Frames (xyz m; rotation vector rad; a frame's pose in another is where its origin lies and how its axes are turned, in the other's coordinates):
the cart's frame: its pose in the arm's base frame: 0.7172 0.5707 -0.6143 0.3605 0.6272 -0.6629
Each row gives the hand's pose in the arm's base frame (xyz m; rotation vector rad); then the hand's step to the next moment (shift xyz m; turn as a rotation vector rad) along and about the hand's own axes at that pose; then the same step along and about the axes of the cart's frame.
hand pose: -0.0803 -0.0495 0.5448 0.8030 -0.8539 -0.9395
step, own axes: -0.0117 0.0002 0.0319 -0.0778 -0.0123 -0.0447
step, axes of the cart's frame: -0.0286 -0.0168 -0.0072 0.0032 0.0557 -0.0713
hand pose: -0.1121 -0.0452 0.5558 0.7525 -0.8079 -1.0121
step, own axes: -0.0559 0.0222 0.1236 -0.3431 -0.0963 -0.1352
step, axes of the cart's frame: -0.1309 -0.0388 -0.0159 -0.0151 0.1800 -0.3356
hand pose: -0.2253 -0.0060 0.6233 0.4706 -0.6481 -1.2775
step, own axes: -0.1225 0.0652 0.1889 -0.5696 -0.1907 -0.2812
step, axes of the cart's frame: -0.2277 0.0549 0.0093 0.0287 0.2960 -0.5928
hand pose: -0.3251 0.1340 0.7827 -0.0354 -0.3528 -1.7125
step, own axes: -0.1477 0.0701 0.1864 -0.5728 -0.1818 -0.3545
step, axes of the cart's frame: -0.1467 0.1914 0.0575 0.0939 0.2907 -0.6273
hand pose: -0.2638 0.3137 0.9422 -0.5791 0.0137 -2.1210
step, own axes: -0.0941 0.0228 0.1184 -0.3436 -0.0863 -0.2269
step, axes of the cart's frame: -0.0105 0.1433 0.0524 0.0824 0.1683 -0.3767
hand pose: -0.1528 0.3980 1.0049 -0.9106 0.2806 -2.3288
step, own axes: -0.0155 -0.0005 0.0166 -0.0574 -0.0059 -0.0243
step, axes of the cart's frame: 0.0048 0.0213 0.0063 0.0205 0.0329 -0.0492
